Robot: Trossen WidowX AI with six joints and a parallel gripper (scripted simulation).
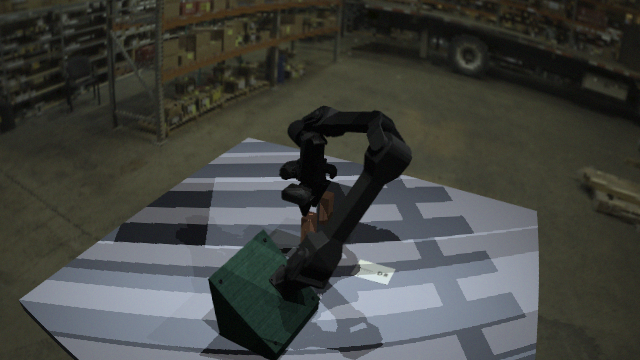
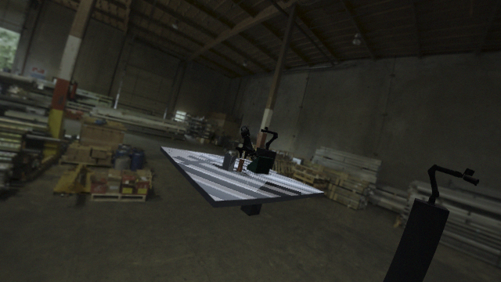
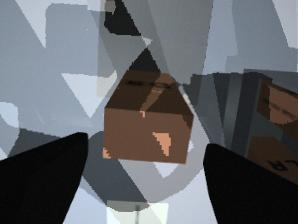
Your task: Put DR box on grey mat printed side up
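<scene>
Right now my gripper tip is 13 cm above the grey mat and 6 cm to the right of it. The rest, counted from my gripper tip: white card: 20 cm to the right, 13 cm below.
</scene>
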